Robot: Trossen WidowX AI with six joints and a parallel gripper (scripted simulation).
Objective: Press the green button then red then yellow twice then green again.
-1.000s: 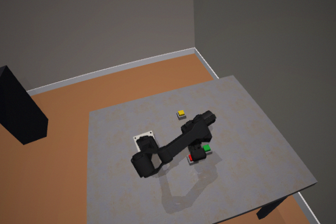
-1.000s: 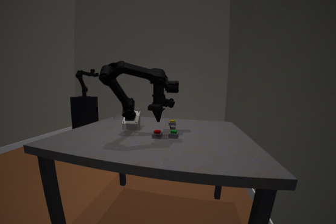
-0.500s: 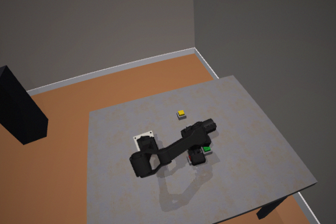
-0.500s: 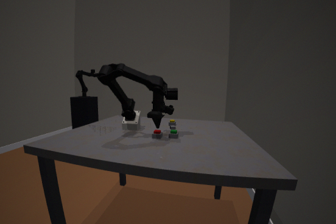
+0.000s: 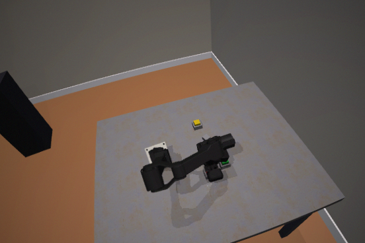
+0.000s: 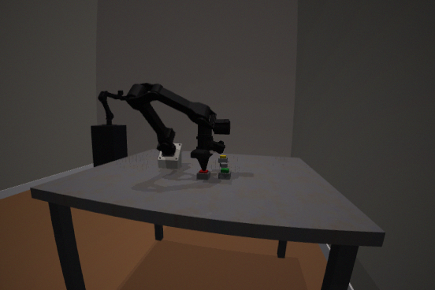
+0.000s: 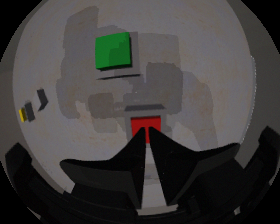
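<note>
My gripper tip is now 10 mm above the red button. Round my gripper tip: small grey block 200 mm to the left, 80 mm ahead, 20 mm below; then green button 90 mm ahead, 20 mm to the left; then yellow button 310 mm to the left, 70 mm ahead.
</note>
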